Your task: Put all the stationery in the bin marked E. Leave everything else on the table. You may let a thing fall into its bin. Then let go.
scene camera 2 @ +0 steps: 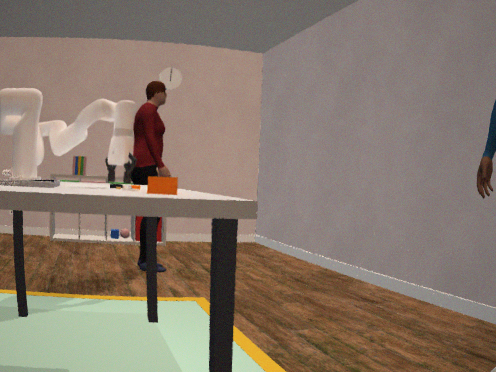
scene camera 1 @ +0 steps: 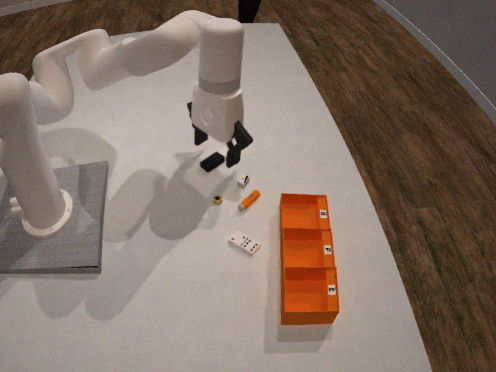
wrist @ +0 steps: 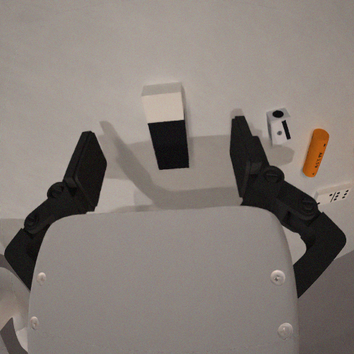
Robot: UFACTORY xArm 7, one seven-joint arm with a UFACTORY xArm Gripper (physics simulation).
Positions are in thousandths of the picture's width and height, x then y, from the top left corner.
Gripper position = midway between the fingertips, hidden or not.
Labels:
my gripper: scene camera 2 239, 491; scene camera 1 436, 410; wrist 462, 394

